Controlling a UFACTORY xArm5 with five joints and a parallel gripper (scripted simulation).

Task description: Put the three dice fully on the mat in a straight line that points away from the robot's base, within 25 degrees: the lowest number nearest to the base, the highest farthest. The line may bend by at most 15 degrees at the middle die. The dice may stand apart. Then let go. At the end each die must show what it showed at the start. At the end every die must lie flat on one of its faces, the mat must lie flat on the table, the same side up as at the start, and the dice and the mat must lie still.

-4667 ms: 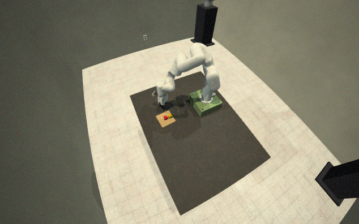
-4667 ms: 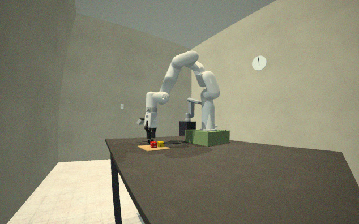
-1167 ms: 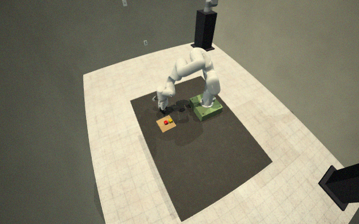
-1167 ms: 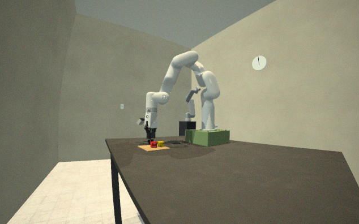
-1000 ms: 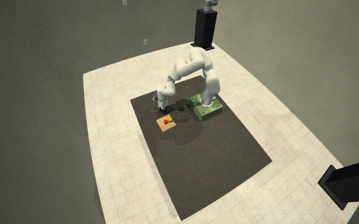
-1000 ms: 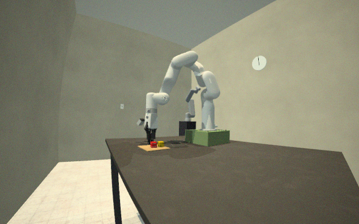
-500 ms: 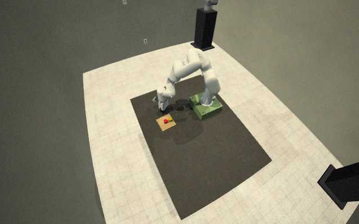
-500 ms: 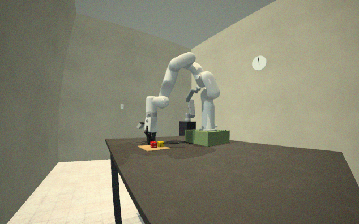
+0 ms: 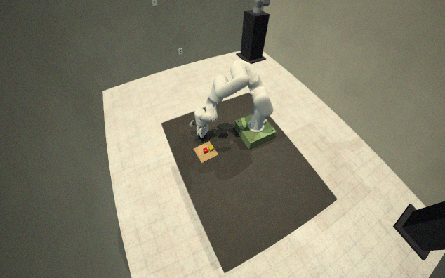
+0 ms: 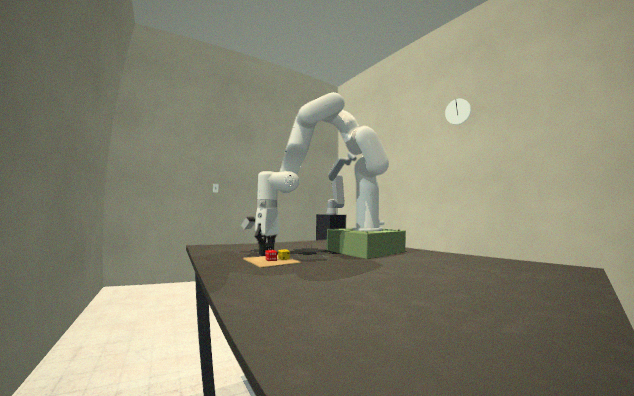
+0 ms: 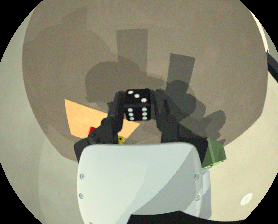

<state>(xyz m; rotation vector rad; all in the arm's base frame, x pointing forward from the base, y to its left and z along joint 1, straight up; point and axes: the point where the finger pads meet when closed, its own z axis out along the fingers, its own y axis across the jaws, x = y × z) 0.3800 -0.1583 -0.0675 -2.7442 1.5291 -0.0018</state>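
My hand is 10 mm above the black die. The rest, counted from my hand: tan mat: 40 mm ahead, 120 mm to the left, 20 mm below; yellow die: 120 mm to the left; red die: 40 mm ahead, 120 mm to the left.
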